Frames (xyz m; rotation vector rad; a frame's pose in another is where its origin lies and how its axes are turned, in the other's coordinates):
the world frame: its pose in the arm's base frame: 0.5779 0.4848 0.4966 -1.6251 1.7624 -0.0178
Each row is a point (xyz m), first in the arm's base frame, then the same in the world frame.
Working: the arm's base frame: its pose in the world frame: 0.6289 0.6316 -0.1456 1.6251 -1.7624 0.0178

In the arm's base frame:
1: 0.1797 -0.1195 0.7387
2: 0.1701 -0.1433 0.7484
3: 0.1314 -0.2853 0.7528
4: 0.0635 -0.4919 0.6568
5: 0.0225 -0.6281 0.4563
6: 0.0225 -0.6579 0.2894
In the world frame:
1: 0.3826 0.1066 -0.6516
2: 0.3980 0.1055 -0.6743
3: 0.5169 0.1080 -0.7610
4: 0.7394 0.1696 -0.8177
5: 0.9535 0.2712 -0.7523
6: 1.0611 0.3434 -0.6429

